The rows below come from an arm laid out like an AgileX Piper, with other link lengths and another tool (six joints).
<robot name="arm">
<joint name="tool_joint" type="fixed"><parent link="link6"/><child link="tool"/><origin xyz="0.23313 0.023 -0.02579" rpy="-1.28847 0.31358 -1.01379"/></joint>
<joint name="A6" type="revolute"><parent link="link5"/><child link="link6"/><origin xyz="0.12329 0 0.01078" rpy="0 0 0"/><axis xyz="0.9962 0 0.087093"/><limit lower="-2.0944" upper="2.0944"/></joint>
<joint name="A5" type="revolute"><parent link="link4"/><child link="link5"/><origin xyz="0 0 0" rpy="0 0 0"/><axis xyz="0 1 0"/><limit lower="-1.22" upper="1.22"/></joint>
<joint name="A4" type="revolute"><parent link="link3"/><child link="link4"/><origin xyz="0.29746 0 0.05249" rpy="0 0 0"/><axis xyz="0.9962 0 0.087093"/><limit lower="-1.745" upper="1.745"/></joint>
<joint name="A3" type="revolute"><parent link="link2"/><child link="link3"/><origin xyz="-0.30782 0 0.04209" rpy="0 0 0"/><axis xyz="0 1 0"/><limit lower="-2.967" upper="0"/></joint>
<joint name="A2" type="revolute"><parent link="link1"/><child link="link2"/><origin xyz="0 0 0" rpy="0 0 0"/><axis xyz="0 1 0"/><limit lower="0" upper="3.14"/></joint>
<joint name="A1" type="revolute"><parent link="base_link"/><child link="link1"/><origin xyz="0 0 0.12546" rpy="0 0 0"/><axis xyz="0 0 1"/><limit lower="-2.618" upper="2.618"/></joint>
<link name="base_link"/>
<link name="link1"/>
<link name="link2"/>
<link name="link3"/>
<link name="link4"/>
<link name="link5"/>
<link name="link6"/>
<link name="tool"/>
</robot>
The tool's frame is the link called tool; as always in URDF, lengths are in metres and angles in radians.
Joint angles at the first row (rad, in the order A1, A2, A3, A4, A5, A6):
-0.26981 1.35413 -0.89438 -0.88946 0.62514 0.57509
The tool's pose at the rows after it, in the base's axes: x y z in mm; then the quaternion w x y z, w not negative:
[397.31 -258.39 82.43 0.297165 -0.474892 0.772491 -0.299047]
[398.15 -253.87 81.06 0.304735 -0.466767 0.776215 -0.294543]
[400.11 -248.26 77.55 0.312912 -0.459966 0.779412 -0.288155]
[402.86 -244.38 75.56 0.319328 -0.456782 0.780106 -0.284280]
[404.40 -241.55 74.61 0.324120 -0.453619 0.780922 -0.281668]
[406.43 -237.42 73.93 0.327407 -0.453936 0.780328 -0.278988]
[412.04 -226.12 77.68 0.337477 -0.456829 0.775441 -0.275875]
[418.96 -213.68 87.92 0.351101 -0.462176 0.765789 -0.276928]
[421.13 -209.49 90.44 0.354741 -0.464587 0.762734 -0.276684]
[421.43 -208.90 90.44 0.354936 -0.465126 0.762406 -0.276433]
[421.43 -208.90 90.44 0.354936 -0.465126 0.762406 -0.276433]
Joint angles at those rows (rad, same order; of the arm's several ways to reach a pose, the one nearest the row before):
-0.26981 1.35229 -0.89616 -0.85526 0.62513 0.57510
-0.26981 1.35044 -0.89836 -0.83048 0.62514 0.57510
-0.26983 1.35243 -0.89838 -0.80531 0.61904 0.57505
-0.26982 1.35474 -0.89837 -0.79067 0.61037 0.57506
-0.26981 1.35476 -0.89836 -0.77883 0.60580 0.57511
-0.26354 1.35476 -0.89839 -0.77151 0.60433 0.57506
-0.24208 1.34309 -0.89839 -0.75794 0.60435 0.57509
-0.21542 1.31854 -0.89837 -0.74983 0.60432 0.57511
-0.20615 1.31256 -0.89837 -0.74808 0.60434 0.57509
-0.20475 1.31258 -0.89839 -0.74807 0.60433 0.57507
-0.20475 1.31258 -0.89839 -0.74807 0.60433 0.57507

